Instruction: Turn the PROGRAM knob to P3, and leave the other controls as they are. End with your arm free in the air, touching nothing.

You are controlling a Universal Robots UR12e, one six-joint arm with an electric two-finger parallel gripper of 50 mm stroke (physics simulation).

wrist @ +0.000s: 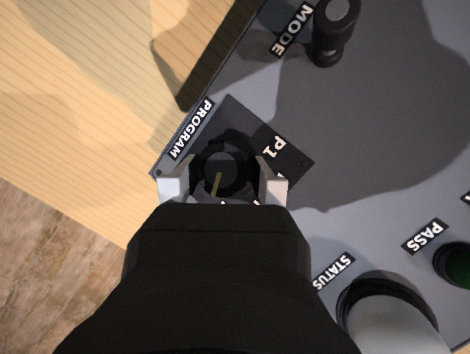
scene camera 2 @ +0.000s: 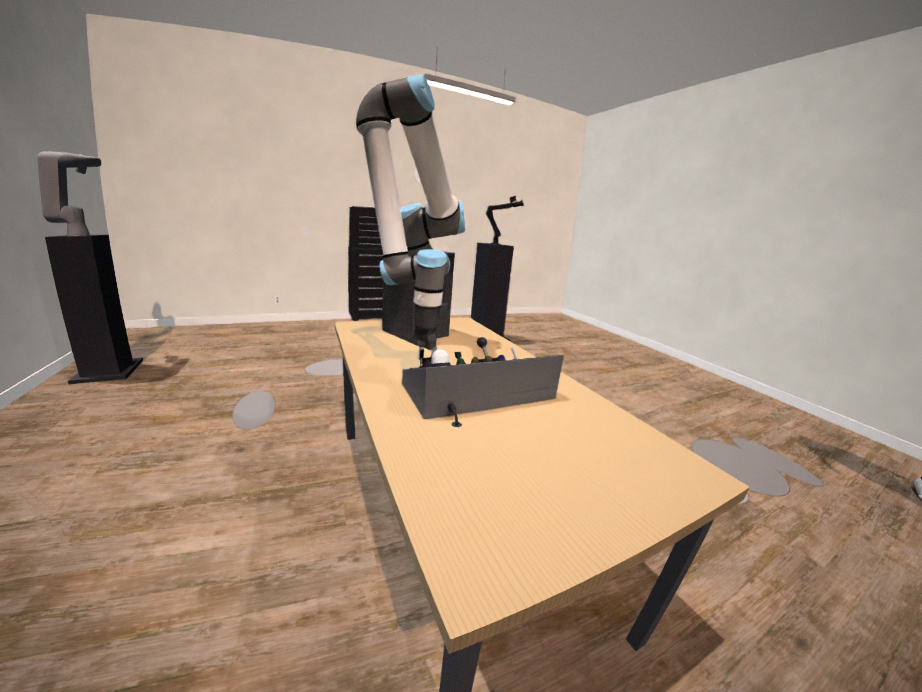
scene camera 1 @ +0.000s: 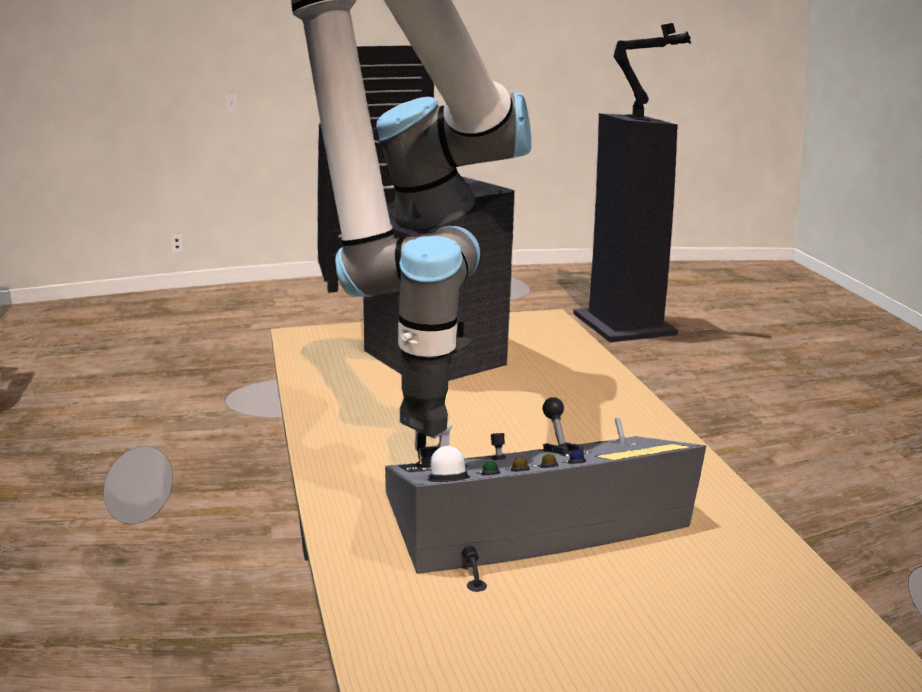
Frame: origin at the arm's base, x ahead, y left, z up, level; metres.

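Seen in the pictures: gripper, fingertip midpoint: (wrist: 225, 167) (scene camera 2: 426, 360) (scene camera 1: 431, 453); arm's base, link origin: (scene camera 1: 435, 209).
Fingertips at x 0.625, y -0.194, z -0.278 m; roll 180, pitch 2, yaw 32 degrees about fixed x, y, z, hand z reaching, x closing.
Offsets run from my fingertips to a thing's middle. "spot": to the spot under its first point. Level surfaces: height alone.
The PROGRAM knob @(0.001 m right, 0.003 m back, 0.011 m up) (wrist: 221, 166), black and round with a yellow pointer line, stands on a dark label plate @(spot: 0.040 m left, 0.021 m back, 0.031 m down) (wrist: 232, 112) at the console's left end. My gripper (wrist: 225, 167) (scene camera 1: 430, 448) (scene camera 2: 428, 357) is shut on the knob, one finger on each side. In the wrist view the pointer line runs down and slightly left, towards the gripper body. The P1 label @(spot: 0.037 m left, 0.026 m ahead, 0.011 m down) (wrist: 274, 146) is readable; the other labels are mostly hidden by the fingers and gripper body, so I cannot read which one the line points to.
The grey console @(0.174 m left, 0.082 m ahead, 0.025 m down) (scene camera 1: 551, 513) (scene camera 2: 491, 387) (wrist: 350, 150) stands on the wooden table @(0.109 m down) (scene camera 1: 595, 618) (scene camera 2: 521, 506). Near the knob are the black MODE control @(0.118 m left, 0.011 m ahead, 0.005 m down) (wrist: 336, 25) (scene camera 1: 497, 440) and white STATUS dome @(spot: 0.006 m right, 0.130 m ahead, 0.072 m up) (wrist: 395, 325) (scene camera 1: 447, 461). Coloured buttons, a ball-topped lever (scene camera 1: 553, 408) and a metal toggle @(0.359 m left, 0.017 m ahead, 0.001 m up) (scene camera 1: 618, 429) are further right.
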